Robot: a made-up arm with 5 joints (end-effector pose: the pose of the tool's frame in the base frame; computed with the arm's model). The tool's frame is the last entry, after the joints. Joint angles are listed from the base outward.
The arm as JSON. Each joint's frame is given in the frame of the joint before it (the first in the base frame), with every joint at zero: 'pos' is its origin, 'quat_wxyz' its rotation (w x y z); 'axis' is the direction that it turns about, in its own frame. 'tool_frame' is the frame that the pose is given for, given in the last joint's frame.
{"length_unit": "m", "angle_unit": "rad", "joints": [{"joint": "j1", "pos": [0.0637, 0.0, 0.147], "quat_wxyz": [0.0, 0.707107, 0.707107, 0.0], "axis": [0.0, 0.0, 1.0]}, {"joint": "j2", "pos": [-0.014, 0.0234, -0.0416], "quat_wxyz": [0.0, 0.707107, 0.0, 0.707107], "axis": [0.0, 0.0, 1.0]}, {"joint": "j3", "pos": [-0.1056, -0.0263, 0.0], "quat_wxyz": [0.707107, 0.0, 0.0, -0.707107], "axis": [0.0, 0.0, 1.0]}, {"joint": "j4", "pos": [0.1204, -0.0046, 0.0], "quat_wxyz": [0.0, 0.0, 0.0, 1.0], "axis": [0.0, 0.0, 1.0]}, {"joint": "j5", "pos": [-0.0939, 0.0, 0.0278], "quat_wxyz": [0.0, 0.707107, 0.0, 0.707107], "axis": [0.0, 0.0, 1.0]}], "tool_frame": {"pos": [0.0, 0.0, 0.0], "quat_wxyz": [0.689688, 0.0, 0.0, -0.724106]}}
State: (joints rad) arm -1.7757 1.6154 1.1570 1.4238 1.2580
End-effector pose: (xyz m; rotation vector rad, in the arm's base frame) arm 0.0561 -0.0314 0.1915 -0.8381 2.8801 0.7894
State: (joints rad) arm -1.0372 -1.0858 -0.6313 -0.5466 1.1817
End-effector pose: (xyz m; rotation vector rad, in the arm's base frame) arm -0.0193 -0.1134 0.4518 0.1288 2.6864 0.8587
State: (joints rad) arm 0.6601 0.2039 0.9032 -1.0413 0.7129
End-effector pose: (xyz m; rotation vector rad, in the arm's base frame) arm 0.2477 -0.1254 0.1749 -0.9253 -1.1869 0.0033
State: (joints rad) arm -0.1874 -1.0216 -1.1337 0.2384 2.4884
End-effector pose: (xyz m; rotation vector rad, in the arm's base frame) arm -0.0912 -0.0153 0.4524 2.7184 1.2952 0.5090
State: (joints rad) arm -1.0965 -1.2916 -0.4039 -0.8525 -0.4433
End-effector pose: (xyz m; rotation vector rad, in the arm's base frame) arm -0.0254 -0.1434 0.4144 -1.5587 1.5314 0.3458
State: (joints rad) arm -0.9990 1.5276 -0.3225 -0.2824 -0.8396
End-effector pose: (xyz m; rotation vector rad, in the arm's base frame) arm 0.1788 0.2043 -0.0188 0.5250 -0.3805 0.1068
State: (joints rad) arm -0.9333 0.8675 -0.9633 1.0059 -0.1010
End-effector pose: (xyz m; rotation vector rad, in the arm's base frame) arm 0.2300 0.2477 0.1788 0.3491 -0.5805 0.7543
